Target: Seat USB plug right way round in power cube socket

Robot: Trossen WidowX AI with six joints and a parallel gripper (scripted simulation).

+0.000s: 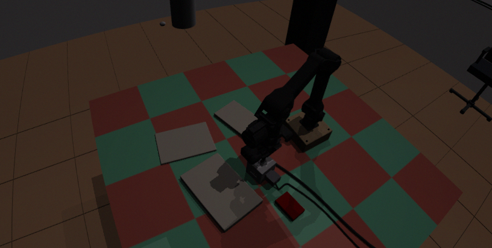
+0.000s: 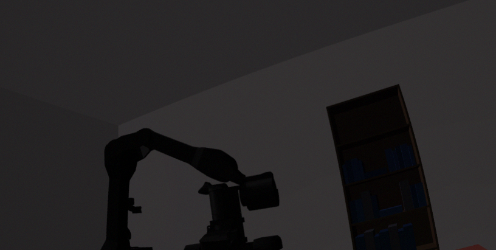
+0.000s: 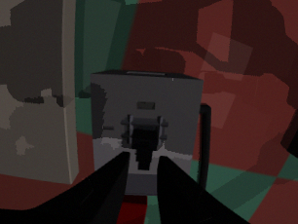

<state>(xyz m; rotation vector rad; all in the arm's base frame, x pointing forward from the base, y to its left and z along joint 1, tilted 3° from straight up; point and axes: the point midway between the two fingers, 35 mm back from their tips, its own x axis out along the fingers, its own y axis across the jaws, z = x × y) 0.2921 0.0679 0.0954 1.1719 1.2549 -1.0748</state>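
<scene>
Right now the dark USB plug is 2 cm below my gripper tip. From my gripper tip the other things lie so: red block 17 cm to the left, 10 cm below, 1 cm behind.
</scene>
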